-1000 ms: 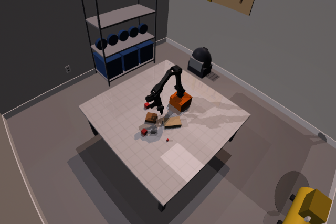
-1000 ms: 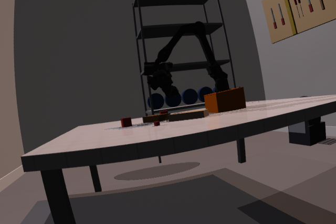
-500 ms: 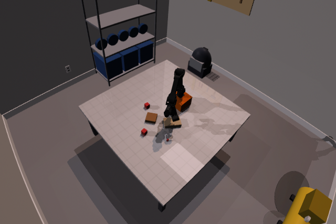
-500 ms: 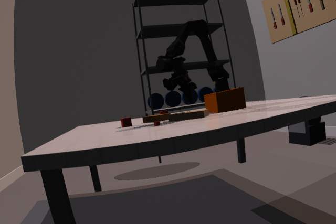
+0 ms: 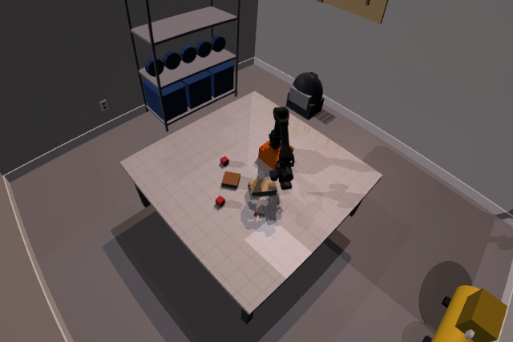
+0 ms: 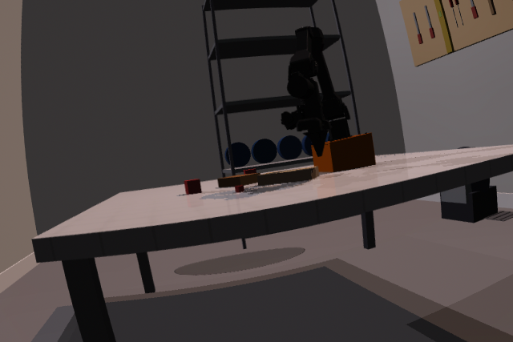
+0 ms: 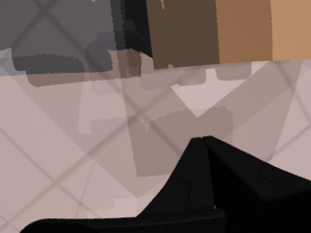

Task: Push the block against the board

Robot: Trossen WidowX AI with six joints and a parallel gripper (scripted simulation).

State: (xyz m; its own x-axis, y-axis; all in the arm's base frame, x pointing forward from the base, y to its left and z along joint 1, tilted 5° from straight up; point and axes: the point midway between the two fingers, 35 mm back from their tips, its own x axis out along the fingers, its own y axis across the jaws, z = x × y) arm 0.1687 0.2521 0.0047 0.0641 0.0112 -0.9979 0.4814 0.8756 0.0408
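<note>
My gripper tip is 8 cm to the left of the flat wooden board, 8 cm short of it and 4 cm above it. The rest, counted from my gripper tip: square block (24 cm to the right, 20 cm ahead, 4 cm below); then tiny red cube (23 cm ahead, 5 cm below, 4 cm to the left).
</note>
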